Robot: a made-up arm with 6 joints. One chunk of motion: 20 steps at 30 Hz.
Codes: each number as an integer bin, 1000 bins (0 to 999) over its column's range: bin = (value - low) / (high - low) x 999, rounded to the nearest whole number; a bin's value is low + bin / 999 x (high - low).
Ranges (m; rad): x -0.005..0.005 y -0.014..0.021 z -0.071..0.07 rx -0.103..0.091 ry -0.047..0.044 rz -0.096..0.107
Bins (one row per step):
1: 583 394 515 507 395 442
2: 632 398 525 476 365 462
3: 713 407 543 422 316 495
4: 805 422 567 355 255 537
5: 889 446 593 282 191 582
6: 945 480 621 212 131 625
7: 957 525 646 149 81 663
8: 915 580 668 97 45 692
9: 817 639 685 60 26 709
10: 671 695 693 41 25 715
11: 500 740 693 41 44 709
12: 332 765 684 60 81 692
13: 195 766 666 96 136 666
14: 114 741 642 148 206 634
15: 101 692 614 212 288 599
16: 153 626 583 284 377 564
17: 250 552 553 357 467 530
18: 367 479 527 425 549 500
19: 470 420 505 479 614 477
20: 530 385 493 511 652 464
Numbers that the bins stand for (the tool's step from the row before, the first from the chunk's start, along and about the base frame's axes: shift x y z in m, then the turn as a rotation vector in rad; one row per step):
1: 0.00084 -0.00020 0.00169 -0.00454 -0.01102 -0.00618
2: 0.00133 -0.00006 0.00310 -0.01056 -0.01375 -0.00212
3: 0.00214 0.00026 0.00564 -0.02105 -0.01822 0.00459
4: 0.00306 0.00078 0.00903 -0.03406 -0.02377 0.01312
5: 0.00390 0.00163 0.01270 -0.04824 -0.02960 0.02226
6: 0.00446 0.00282 0.01665 -0.06183 -0.03507 0.03100
7: 0.00458 0.00439 0.02018 -0.07407 -0.03962 0.03872
8: 0.00416 0.00632 0.02328 -0.08416 -0.04290 0.04462
9: 0.00318 0.00839 0.02568 -0.09135 -0.04463 0.04807
10: 0.00172 0.01035 0.02681 -0.09504 -0.04472 0.04929
11: 0.00001 0.01193 0.02681 -0.09504 -0.04299 0.04807
12: -0.00168 0.01280 0.02554 -0.09135 -0.03962 0.04462
13: -0.00305 0.01284 0.02300 -0.08436 -0.03461 0.03933
14: -0.00386 0.01196 0.01961 -0.07426 -0.02824 0.03283
15: -0.00399 0.01024 0.01566 -0.06183 -0.02077 0.02572
16: -0.00347 0.00793 0.01129 -0.04785 -0.01266 0.01861
17: -0.00250 0.00534 0.00705 -0.03367 -0.00446 0.01170
18: -0.00133 0.00278 0.00338 -0.02047 0.00301 0.00560
19: -0.00030 0.00071 0.00028 -0.00998 0.00893 0.00093
20: 0.00031 -0.00051 -0.00142 -0.00377 0.01239 -0.00171

